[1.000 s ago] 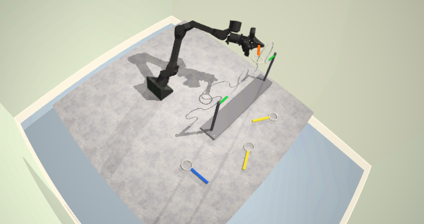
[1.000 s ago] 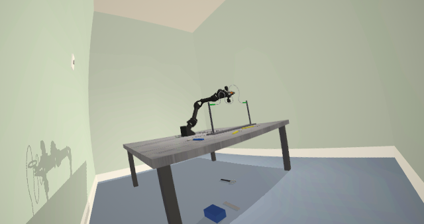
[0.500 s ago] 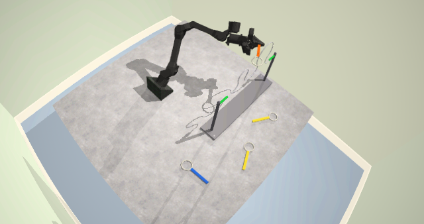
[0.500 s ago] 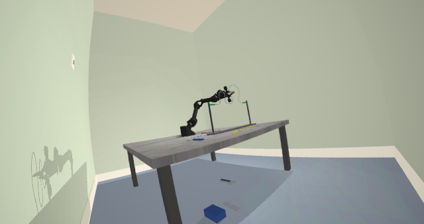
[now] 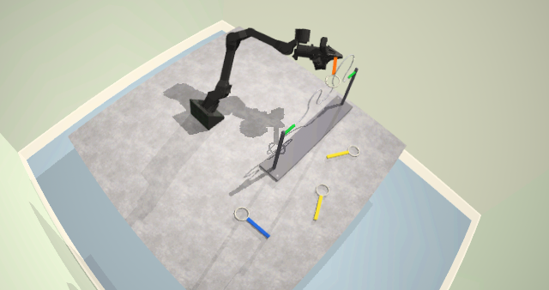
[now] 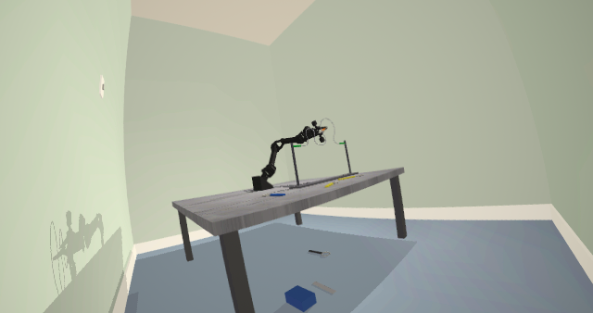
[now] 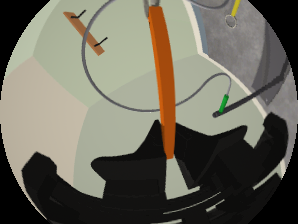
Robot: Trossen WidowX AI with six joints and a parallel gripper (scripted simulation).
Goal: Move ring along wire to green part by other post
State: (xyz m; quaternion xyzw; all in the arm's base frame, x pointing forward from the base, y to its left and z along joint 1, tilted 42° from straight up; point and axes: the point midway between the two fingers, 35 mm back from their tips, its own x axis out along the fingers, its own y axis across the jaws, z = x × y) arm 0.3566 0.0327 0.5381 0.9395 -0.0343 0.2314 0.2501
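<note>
My gripper tip is 1 cm short of the orange-handled ring, 9 cm to the left of it and 3 cm above it. The rest, counted from my gripper tip: blue-handled ring: 5 cm ahead, 70 cm to the right, 41 cm below; then blue box: 22 cm ahead, 78 cm to the right, 89 cm below.
</note>
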